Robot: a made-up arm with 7 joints. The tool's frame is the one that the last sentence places.
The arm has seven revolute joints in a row. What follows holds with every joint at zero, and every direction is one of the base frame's. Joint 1 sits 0.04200 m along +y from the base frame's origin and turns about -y. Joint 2 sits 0.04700 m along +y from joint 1 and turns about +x. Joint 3 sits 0.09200 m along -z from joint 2 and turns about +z. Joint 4 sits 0.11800 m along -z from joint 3 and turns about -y. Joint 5 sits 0.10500 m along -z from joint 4 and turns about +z. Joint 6 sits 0.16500 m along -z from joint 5 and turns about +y. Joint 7 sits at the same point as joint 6 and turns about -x. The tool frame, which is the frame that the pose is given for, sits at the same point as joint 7; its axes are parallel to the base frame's.
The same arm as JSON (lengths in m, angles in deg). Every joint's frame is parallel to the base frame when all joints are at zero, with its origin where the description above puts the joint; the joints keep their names.
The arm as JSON. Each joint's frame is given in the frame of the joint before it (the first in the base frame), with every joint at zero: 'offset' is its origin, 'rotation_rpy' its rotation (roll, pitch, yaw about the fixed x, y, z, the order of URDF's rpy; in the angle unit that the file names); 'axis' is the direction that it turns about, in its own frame. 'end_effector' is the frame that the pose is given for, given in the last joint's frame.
{"length_unit": "m", "angle_unit": "deg", "chain": [{"id": "joint 1", "offset": [0.0, 0.042, 0.0], "rotation_rpy": [0.0, 0.0, 0.0], "axis": "-y"}, {"id": "joint 2", "offset": [0.0, 0.047, 0.0], "rotation_rpy": [0.0, 0.0, 0.0], "axis": "+x"}, {"id": "joint 3", "offset": [0.0, 0.0, -0.092], "rotation_rpy": [0.0, 0.0, 0.0], "axis": "+z"}, {"id": "joint 4", "offset": [0.0, 0.0, -0.118], "rotation_rpy": [0.0, 0.0, 0.0], "axis": "-y"}, {"id": "joint 5", "offset": [0.0, 0.0, -0.105], "rotation_rpy": [0.0, 0.0, 0.0], "axis": "+z"}, {"id": "joint 6", "offset": [0.0, 0.0, -0.165], "rotation_rpy": [0.0, 0.0, 0.0], "axis": "+y"}, {"id": "joint 7", "offset": [0.0, 0.0, 0.0], "rotation_rpy": [0.0, 0.0, 0.0], "axis": "-x"}], "end_effector": {"offset": [0.0, 0.0, 0.0], "rotation_rpy": [0.0, 0.0, 0.0]}}
